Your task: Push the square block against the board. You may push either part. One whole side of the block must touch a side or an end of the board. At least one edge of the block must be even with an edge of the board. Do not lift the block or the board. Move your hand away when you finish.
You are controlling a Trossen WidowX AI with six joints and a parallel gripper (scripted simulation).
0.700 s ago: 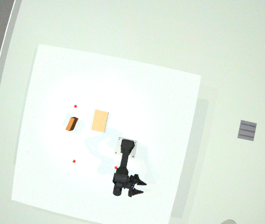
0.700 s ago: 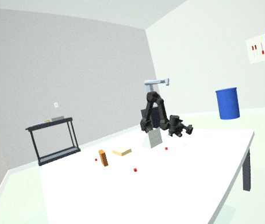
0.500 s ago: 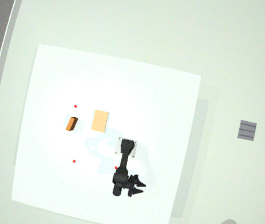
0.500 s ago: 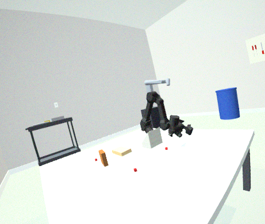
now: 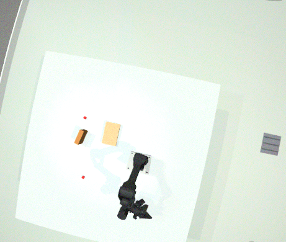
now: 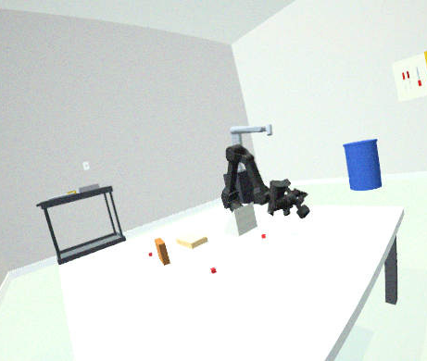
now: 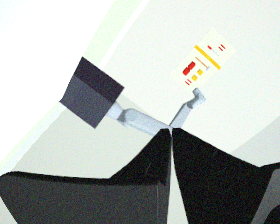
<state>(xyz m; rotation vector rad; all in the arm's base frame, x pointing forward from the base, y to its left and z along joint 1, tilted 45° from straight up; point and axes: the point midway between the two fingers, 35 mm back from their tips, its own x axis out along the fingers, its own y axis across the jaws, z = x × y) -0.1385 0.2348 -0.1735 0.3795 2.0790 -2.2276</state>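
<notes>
Now: gripper tip 60 cm short of the orange square block, 36 cm to the left of it and 10 cm above it. Round my gripper tip: tan board 41 cm ahead, 44 cm to the right, 14 cm below.
</notes>
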